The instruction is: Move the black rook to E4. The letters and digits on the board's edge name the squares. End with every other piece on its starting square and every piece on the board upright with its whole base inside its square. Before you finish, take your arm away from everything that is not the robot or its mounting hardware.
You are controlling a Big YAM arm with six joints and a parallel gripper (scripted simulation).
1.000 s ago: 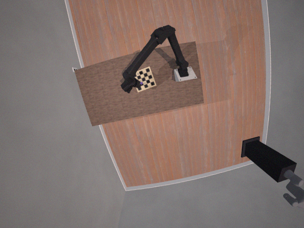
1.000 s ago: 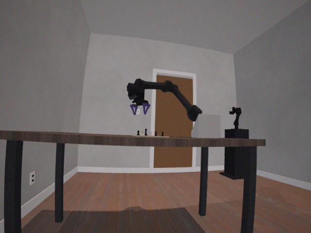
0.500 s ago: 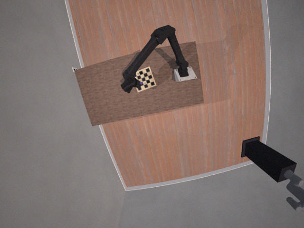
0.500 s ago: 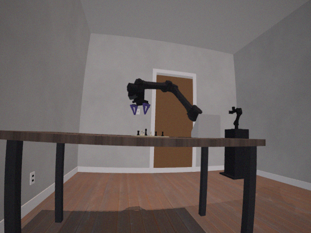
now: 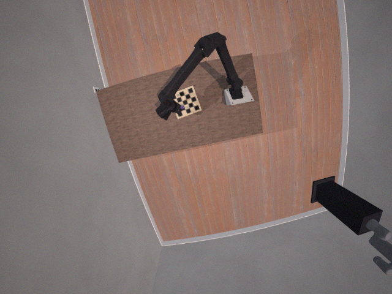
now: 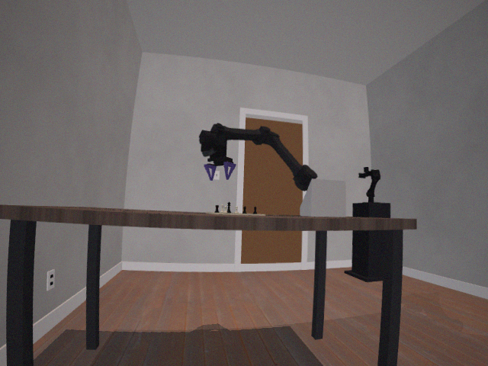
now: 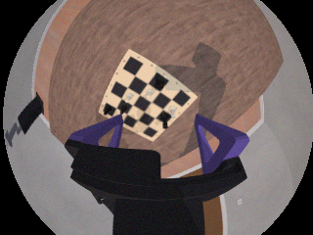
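Right now my hand is 14 cm above the black piece. The rest, counted from my hand: chessboard: 7 cm behind, 1 cm to the right, 16 cm below; white piece: 3 cm behind, 8 cm to the right, 13 cm below.
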